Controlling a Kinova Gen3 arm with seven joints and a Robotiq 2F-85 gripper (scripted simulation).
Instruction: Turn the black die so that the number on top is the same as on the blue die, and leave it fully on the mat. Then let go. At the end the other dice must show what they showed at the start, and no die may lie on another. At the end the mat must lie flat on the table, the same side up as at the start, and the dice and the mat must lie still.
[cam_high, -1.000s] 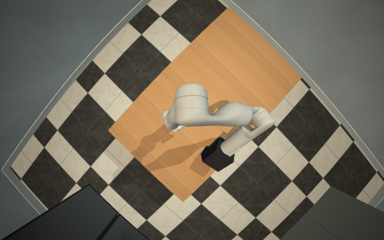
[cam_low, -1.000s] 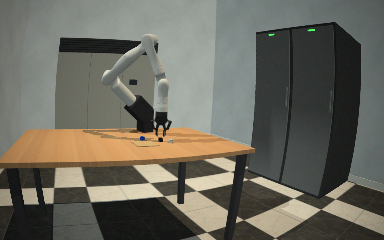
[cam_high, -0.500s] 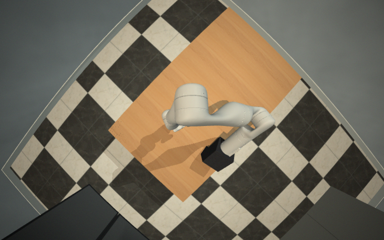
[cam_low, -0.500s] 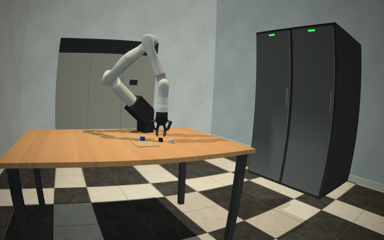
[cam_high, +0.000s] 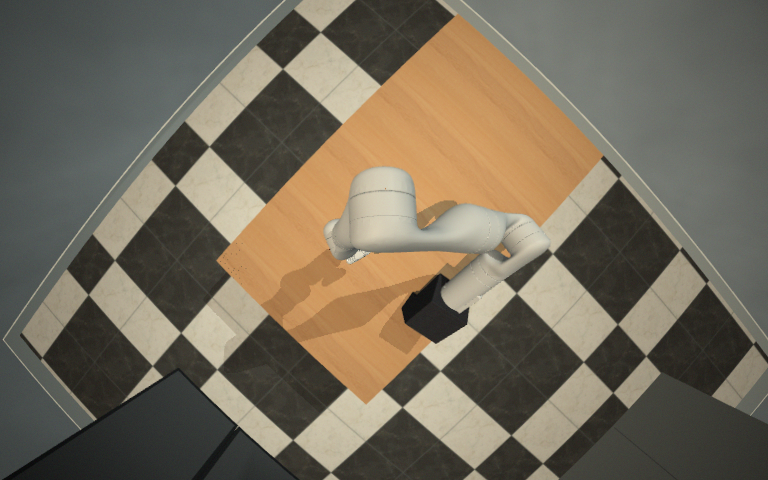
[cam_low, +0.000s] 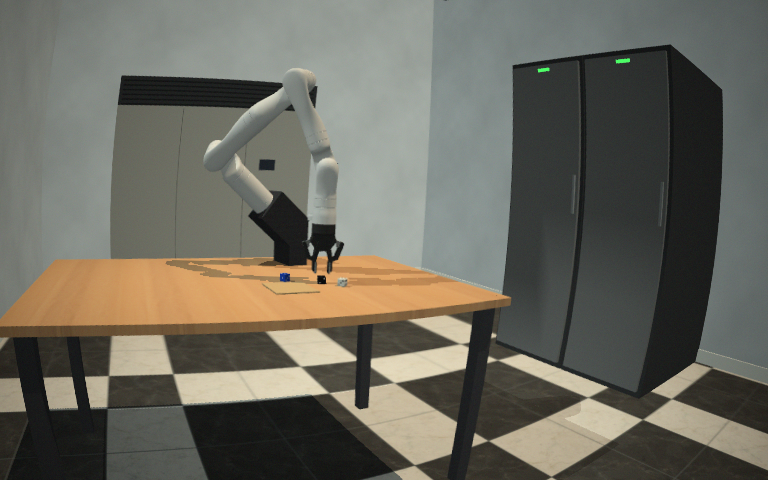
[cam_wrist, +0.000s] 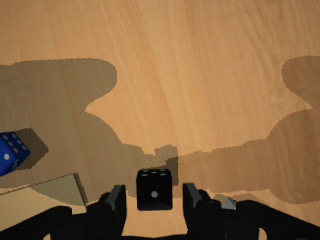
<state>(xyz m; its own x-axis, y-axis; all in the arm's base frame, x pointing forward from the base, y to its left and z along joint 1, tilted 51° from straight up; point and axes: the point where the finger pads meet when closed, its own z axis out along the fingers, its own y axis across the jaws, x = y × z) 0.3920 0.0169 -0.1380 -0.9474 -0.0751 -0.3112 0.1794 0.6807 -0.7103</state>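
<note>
My gripper is now 4 cm above the black die. From my hand the other things lie so: blue die (11 cm to the right, 5 cm behind, 4 cm below); then tan mat (12 cm to the right, 5 cm below, 5 cm ahead); then white die (6 cm to the left, 4 cm below, 4 cm ahead).
</note>
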